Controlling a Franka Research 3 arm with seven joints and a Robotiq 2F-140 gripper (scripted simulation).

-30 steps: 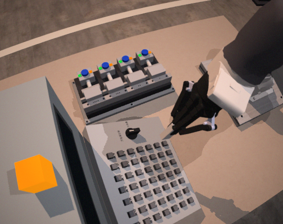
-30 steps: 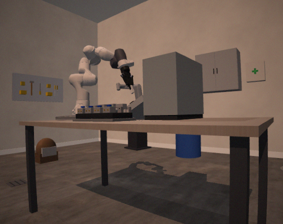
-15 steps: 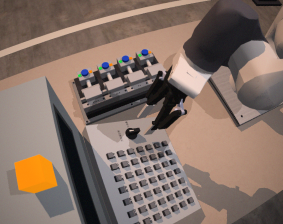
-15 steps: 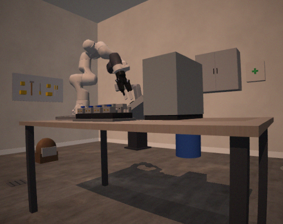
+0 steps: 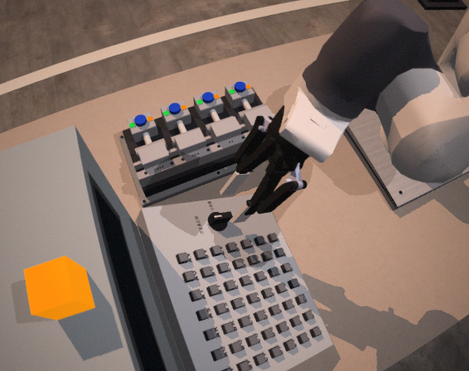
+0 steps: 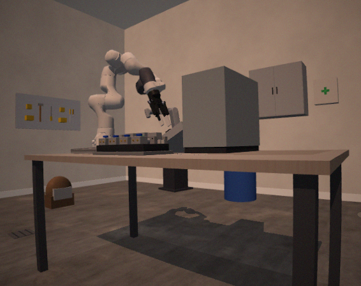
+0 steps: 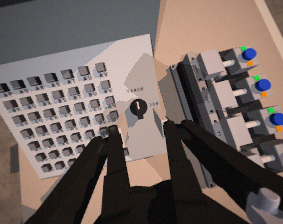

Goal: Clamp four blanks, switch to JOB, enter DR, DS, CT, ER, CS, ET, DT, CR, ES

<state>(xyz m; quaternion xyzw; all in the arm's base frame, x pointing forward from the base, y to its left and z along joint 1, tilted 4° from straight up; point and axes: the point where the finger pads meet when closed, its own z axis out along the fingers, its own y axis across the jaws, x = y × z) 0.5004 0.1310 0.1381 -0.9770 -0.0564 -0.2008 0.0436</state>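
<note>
Right now the selector is 40 mm ahead of my hand, 10 mm to the left of it and 70 mm below it. The rest, counted from my hand: key panel 40 mm ahead, 120 mm to the left, 110 mm below.
</note>
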